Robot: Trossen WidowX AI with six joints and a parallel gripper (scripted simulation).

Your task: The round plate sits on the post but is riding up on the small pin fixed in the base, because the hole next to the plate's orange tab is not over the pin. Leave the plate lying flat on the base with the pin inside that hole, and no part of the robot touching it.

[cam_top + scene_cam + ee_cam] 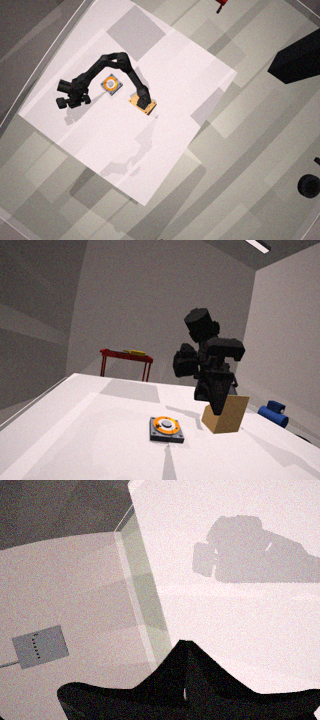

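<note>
Now: gripper tip 5 cm past the square grey base, 27 cm to the left of it and 21 cm above it.
</note>
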